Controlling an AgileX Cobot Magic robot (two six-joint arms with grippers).
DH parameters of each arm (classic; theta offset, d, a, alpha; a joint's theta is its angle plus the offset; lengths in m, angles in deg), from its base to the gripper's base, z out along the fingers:
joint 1: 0 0.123 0 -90
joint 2: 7.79 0 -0.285 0
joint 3: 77.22 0 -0.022 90
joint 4: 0 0.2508 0 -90
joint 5: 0 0 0.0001 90
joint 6: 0 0.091 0 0
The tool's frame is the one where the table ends.
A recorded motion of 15 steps. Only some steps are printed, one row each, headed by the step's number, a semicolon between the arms.
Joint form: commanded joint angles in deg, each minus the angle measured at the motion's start. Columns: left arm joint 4, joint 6, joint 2, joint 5, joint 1, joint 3; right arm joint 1, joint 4, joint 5, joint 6, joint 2, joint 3.
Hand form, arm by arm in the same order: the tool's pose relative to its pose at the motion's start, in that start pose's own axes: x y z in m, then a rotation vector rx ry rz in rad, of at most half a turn. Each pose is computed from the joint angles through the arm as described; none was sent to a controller.
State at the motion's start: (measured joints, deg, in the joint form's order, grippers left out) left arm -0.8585 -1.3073 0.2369 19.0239 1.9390 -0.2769; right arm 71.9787 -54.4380 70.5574 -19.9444 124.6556 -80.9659
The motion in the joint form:
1: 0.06 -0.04 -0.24 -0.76 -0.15 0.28; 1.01 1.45 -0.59 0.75 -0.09 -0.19
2: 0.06 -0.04 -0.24 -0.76 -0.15 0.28; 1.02 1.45 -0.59 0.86 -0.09 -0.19
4: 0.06 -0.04 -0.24 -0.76 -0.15 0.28; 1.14 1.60 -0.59 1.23 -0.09 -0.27
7: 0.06 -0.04 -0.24 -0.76 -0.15 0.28; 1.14 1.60 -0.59 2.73 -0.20 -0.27
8: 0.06 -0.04 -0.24 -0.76 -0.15 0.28; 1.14 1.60 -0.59 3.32 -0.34 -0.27
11: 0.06 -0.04 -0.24 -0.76 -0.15 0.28; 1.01 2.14 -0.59 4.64 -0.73 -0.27
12: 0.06 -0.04 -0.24 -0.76 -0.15 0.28; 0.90 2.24 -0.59 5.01 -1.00 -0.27
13: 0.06 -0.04 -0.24 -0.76 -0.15 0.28; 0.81 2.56 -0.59 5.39 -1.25 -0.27
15: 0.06 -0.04 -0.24 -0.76 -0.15 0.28; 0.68 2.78 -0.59 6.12 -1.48 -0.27
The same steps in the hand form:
1: 0.0002 -0.0001 0.0002 0.0025 -0.0125 0.0009; -0.0051 0.0029 -0.0063 -0.0059 -0.0279 0.0140
2: 0.0002 -0.0001 0.0002 0.0025 -0.0125 0.0009; -0.0051 0.0029 -0.0064 -0.0058 -0.0280 0.0158
4: 0.0002 -0.0001 0.0002 0.0025 -0.0125 0.0009; -0.0057 0.0031 -0.0073 -0.0063 -0.0304 0.0228
7: 0.0002 -0.0001 0.0002 0.0025 -0.0125 0.0009; -0.0052 0.0028 -0.0077 -0.0059 -0.0312 0.0504
8: 0.0002 -0.0001 0.0002 0.0025 -0.0125 0.0009; -0.0045 0.0024 -0.0083 -0.0050 -0.0324 0.0626
11: 0.0002 -0.0001 0.0002 0.0025 -0.0125 0.0009; -0.0026 0.0017 -0.0094 -0.0122 -0.0373 0.0953
12: 0.0002 -0.0001 0.0002 0.0025 -0.0125 0.0009; -0.0010 0.0008 -0.0099 -0.0130 -0.0392 0.1071
13: 0.0002 -0.0001 0.0002 0.0025 -0.0125 0.0009; 0.0003 0.0004 -0.0106 -0.0173 -0.0422 0.1199
15: 0.0002 -0.0001 0.0002 0.0025 -0.0125 0.0009; 0.0017 -0.0003 -0.0109 -0.0206 -0.0441 0.1384

